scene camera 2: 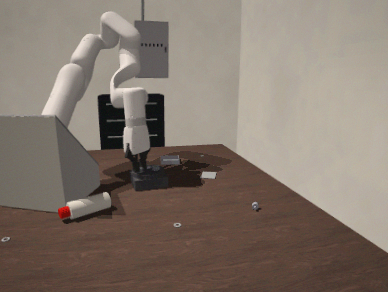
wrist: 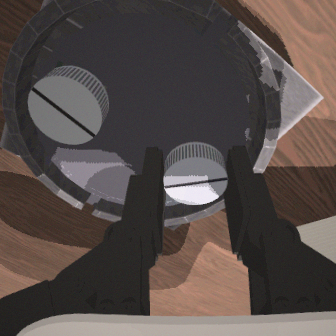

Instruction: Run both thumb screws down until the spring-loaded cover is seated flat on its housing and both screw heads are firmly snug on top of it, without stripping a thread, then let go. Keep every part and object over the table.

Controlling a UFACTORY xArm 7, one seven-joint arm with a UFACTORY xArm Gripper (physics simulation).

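Frame: origin at the arm's base, x ahead, y left, z up, level; millimetres.
Seen in the pictures: gripper, fingertip midpoint: (scene camera 2: 139, 170) (wrist: 194, 169); arm's base at its link origin: (scene camera 2: 47, 139).
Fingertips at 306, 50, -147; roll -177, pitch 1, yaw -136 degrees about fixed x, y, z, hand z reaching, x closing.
Observation:
Offsets run from my fingertips to a thing's top centre, as dx, dy, dz. "spot": to the spot under its first point.
The dark round cover @[+31, +5, -3] (wrist: 165, 75) lies over its square housing @[spot: +36, -58, -30] (scene camera 2: 151, 182) (wrist: 301, 102), which stands on the table. Whether a gap remains between them cannot be told. Two grey thumb screws with knurled sides and slotted heads show on the cover in the wrist view: the left thumb screw @[+63, +9, +9] (wrist: 65, 112) stands free, with its slot running diagonally, and the near thumb screw @[-1, +1, +8] (wrist: 195, 172) has a nearly level slot. My gripper (scene camera 2: 139, 167) (wrist: 194, 169) points down over the near part of the cover and is shut on the near thumb screw, a finger against each side. The threads are hidden.
A white bottle with a red cap @[-181, -206, -6] (scene camera 2: 90, 206) lies by a large grey block (scene camera 2: 30, 160) at left. Behind the housing is a small grey box @[+166, +265, -36] (scene camera 2: 170, 160); right of it is a pale flat tile @[+288, +32, -53] (scene camera 2: 209, 175). Washers @[+74, -331, -54] (scene camera 2: 177, 225) @[-373, -315, -54] (scene camera 2: 5, 239) and a small metal part @[+328, -302, -36] (scene camera 2: 255, 205) lie nearer.

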